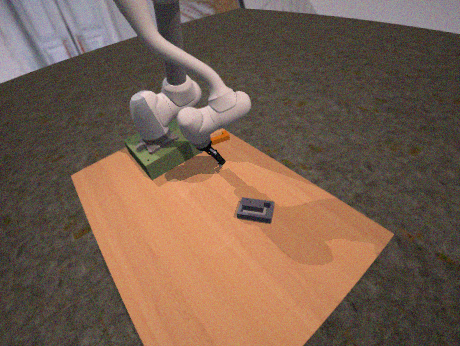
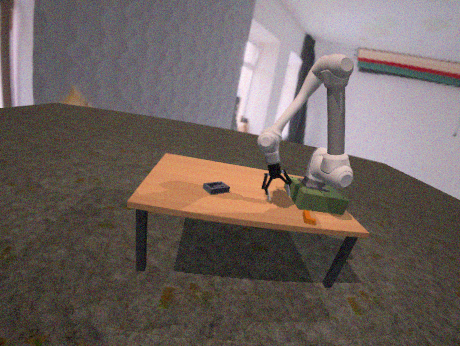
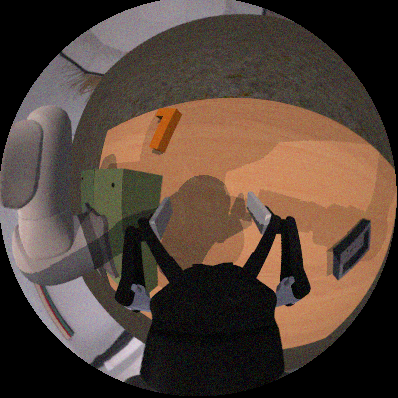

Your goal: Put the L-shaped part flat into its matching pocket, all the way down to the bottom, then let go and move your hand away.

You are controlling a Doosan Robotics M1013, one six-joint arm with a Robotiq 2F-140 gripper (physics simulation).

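Where they show: gripper, fingertip midpoint: [image 1: 212,158] [image 2: 279,197] [image 3: 208,202]; arm's base, link origin: [image 1: 158,140] [image 2: 313,185] [image 3: 98,237].
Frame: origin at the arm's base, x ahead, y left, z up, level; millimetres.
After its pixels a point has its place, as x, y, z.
Observation:
The orange L-shaped part [image 1: 220,136] @(149, 311, -73) [image 2: 309,217] @(150, 341, -72) [image 3: 167,131] @(160, 295, -84) lies on the table near one long edge, beside the green base block. The dark grey-blue pocket block [image 1: 255,218] @(707, 59, -81) [image 2: 217,191] @(668, 140, -88) [image 3: 336,264] @(615, 55, -81) lies on the table farther from the arm's base, with a recess in its top; the orange part is apart from it. My gripper [image 1: 220,164] [image 2: 278,196] @(285, 153, -62) [image 3: 208,202] @(285, 153, -62) is wide open and empty. It points down above the wood between the green block and the pocket block, to the side of the orange part.
The green base block [image 1: 172,163] @(152, -16, -72) [image 2: 320,201] @(23, 193, -30) [image 3: 142,192] @(153, 151, -44) stands at one end of the wooden table [image 1: 190,250] @(631, -215, -103) [image 2: 175,175] @(950, -42, -103) [image 3: 300,165] @(451, 246, -103) and carries the arm's base. It is close to my gripper. The arm's shadow falls over the wood.

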